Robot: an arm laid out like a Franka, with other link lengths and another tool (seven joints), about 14 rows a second.
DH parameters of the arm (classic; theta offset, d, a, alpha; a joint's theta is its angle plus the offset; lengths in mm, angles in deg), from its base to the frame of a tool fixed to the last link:
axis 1: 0 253.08 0 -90
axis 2: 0 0 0 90
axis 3: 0 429.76 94.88 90
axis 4: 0 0 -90.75 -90
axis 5: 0 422.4 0 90
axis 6: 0 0 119.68 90
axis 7: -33 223.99 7.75 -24.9
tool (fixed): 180 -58.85 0 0
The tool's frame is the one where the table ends.
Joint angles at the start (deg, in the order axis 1, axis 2, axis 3, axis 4, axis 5, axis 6, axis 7): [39.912 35.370 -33.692 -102.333 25.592 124.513 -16.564]
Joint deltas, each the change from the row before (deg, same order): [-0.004 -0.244 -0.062 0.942 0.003 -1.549 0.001]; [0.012 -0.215 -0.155 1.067 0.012 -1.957 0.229]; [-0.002 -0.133 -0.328 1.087 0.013 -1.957 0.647]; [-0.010 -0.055 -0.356 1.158 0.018 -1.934 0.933]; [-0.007 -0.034 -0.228 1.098 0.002 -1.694 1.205]
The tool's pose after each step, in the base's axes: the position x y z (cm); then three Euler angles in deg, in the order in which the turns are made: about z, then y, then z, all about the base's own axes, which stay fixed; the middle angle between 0 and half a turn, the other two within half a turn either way. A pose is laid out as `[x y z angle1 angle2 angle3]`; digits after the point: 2 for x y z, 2 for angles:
[74.38 18.27 17.65 -99.52 160.16 -54.66]
[74.48 18.61 18.49 -100.61 160.94 -55.65]
[74.64 18.74 19.32 -102.11 161.55 -57.60]
[74.84 18.86 20.13 -103.83 162.03 -60.04]
[75.03 19.09 20.87 -105.46 162.40 -62.57]

